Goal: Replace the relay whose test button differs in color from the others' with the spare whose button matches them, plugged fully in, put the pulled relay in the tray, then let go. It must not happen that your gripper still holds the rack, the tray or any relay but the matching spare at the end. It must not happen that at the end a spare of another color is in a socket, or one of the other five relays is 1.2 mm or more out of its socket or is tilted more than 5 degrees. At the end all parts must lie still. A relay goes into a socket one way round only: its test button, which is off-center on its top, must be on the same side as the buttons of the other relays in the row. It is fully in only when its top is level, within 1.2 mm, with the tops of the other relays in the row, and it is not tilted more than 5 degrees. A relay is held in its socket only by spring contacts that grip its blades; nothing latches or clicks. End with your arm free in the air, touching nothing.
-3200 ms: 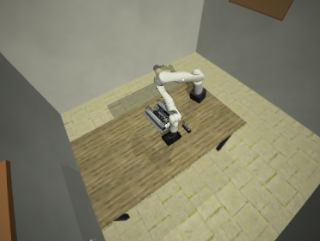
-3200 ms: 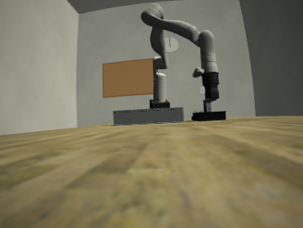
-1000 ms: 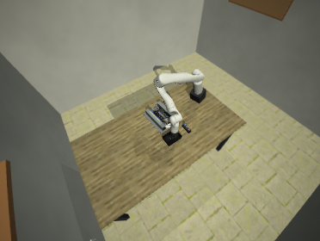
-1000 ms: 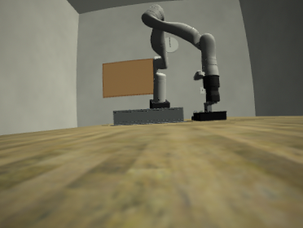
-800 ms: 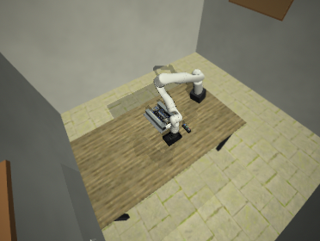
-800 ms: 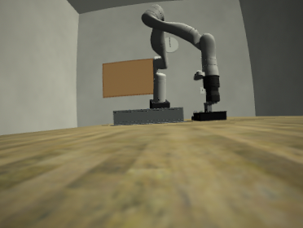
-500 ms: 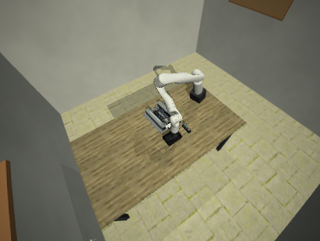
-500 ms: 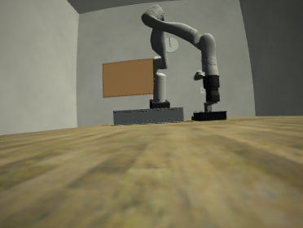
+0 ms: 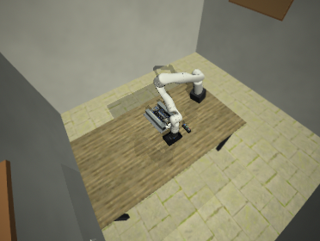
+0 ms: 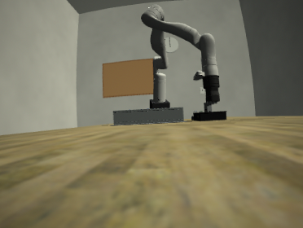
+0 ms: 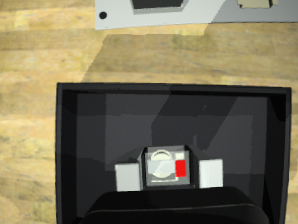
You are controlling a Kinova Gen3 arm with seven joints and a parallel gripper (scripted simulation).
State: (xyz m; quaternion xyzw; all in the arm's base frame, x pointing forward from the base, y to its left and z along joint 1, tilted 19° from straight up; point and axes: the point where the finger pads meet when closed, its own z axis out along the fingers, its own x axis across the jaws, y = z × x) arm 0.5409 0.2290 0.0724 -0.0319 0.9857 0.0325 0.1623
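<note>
Now: the black tray 20 mm below my hand. From my hand the other things lie so: spare relay: 190 mm behind.
</note>
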